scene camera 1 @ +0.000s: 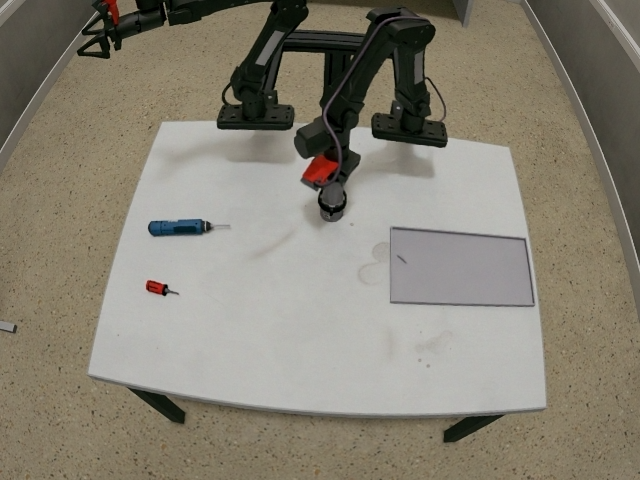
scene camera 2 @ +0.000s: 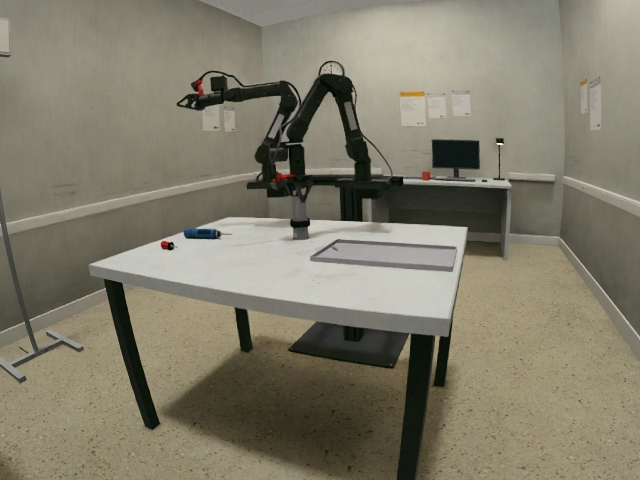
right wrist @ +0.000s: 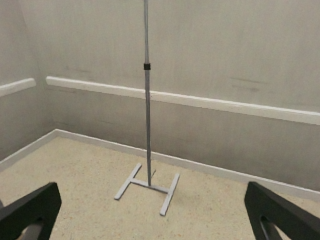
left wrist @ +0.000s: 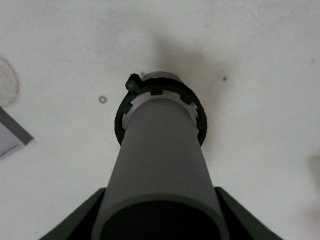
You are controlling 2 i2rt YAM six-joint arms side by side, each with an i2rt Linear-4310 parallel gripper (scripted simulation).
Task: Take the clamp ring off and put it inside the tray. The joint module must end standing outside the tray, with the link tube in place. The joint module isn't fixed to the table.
Labels:
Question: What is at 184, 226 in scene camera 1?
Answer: A blue electric screwdriver.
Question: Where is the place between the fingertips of the left gripper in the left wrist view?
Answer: At 160, 196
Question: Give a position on a grey tray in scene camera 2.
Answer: At 429, 257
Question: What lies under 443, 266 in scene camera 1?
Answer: A grey tray.

